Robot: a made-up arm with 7 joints. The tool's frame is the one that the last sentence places.
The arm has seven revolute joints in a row. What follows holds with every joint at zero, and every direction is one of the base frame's.
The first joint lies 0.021 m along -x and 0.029 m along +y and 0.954 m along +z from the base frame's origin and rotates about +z.
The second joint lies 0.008 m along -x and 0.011 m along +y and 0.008 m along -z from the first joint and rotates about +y.
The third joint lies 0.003 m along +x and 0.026 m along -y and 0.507 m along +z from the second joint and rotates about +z.
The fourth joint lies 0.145 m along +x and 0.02 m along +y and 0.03 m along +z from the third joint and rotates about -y.
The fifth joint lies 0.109 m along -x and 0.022 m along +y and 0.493 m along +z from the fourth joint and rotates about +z.
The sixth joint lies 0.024 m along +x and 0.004 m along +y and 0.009 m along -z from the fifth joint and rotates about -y.
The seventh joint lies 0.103 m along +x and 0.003 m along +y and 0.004 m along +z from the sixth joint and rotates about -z.
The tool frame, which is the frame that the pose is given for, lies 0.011 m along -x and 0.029 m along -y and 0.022 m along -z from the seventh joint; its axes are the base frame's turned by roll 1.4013, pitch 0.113 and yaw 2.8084 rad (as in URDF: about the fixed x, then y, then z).
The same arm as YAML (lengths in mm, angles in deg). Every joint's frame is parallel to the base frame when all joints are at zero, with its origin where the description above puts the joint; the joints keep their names.
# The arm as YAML. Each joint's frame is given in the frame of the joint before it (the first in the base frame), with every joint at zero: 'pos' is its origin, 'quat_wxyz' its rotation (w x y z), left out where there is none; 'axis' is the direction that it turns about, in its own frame. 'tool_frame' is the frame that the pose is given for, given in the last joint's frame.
length_unit: mm
angle_unit: deg
joints:
  - joint: joint 1
    pos: [-21.0, 29.0, 954.0]
    axis: [0.0, 0.0, 1.0]
  - joint: joint 2
    pos: [-8.0, 11.0, -8.0]
    axis: [0.0, 1.0, 0.0]
  - joint: joint 3
    pos: [3.0, -26.0, 507.0]
    axis: [0.0, 0.0, 1.0]
  - joint: joint 4
    pos: [145.0, 20.0, 30.0]
    axis: [0.0, -1.0, 0.0]
  - joint: joint 5
    pos: [-109.0, 22.0, 493.0]
    axis: [0.0, 0.0, 1.0]
  - joint: joint 6
    pos: [24.0, 4.0, -9.0]
    axis: [0.0, -1.0, 0.0]
  - joint: joint 7
    pos: [103.0, 3.0, 4.0]
    axis: [0.0, 0.0, -1.0]
tool_frame:
  pos: [-11.0, -29.0, -22.0]
  quat_wxyz: [0.162463, 0.064171, 0.641932, 0.7466]

